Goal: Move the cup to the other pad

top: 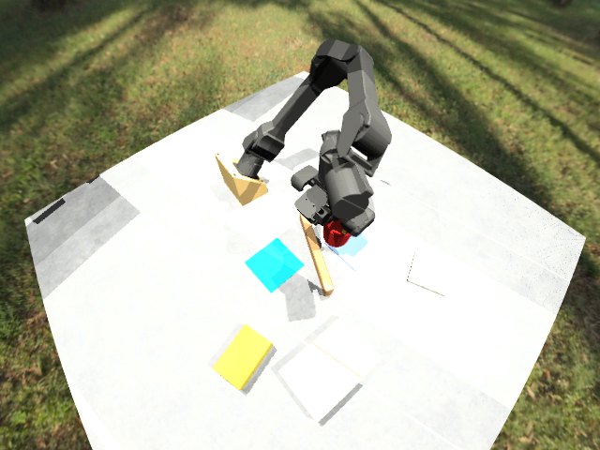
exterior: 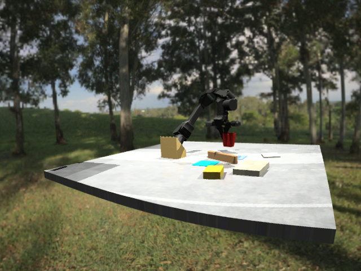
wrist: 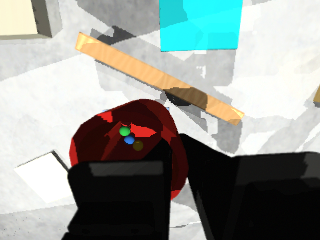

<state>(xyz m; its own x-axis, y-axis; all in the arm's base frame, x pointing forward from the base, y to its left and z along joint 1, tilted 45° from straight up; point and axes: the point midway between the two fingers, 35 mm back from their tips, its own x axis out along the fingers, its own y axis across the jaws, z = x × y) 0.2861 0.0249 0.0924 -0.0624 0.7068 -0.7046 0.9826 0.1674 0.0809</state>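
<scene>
My gripper tip is now 20 mm past the cyan pad, 140 mm to the left of it and 120 mm above it. Round my gripper tip: red cup 30 mm ahead; pale blue pad 40 mm ahead, 60 mm to the left, 120 mm below; wooden bar 10 mm ahead, 40 mm to the right, 100 mm below.
</scene>
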